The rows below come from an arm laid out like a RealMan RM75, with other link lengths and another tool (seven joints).
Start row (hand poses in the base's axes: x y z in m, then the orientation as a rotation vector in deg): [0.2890, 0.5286, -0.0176, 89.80, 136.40, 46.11]
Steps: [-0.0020, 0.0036, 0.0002, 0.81, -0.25, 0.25]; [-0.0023, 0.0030, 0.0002, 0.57, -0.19, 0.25]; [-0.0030, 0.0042, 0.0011, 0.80, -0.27, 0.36]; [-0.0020, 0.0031, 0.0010, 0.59, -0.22, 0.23]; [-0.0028, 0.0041, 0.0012, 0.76, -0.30, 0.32]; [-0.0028, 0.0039, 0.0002, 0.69, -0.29, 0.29]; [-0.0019, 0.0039, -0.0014, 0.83, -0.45, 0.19]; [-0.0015, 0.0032, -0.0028, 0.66, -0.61, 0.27]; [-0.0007, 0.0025, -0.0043, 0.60, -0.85, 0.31]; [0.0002, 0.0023, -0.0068, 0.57, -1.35, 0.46]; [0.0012, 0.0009, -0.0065, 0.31, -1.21, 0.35]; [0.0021, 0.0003, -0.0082, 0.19, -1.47, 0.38]
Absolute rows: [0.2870, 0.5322, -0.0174, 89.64, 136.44, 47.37]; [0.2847, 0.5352, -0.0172, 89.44, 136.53, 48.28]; [0.2817, 0.5394, -0.0161, 89.14, 136.65, 49.57]; [0.2797, 0.5425, -0.0151, 88.93, 136.68, 50.52]; [0.2769, 0.5466, -0.0139, 88.62, 136.73, 51.76]; [0.2741, 0.5505, -0.0137, 88.32, 136.76, 52.90]; [0.2722, 0.5544, -0.0151, 88.04, 136.56, 54.29]; [0.2707, 0.5576, -0.0179, 87.47, 136.34, 55.56]; [0.2700, 0.5601, -0.0222, 86.63, 135.99, 56.88]; [0.2702, 0.5624, -0.0290, 85.20, 135.44, 58.44]; [0.2714, 0.5633, -0.0355, 83.91, 134.91, 59.54]; [0.2735, 0.5636, -0.0437, 82.32, 134.24, 60.59]
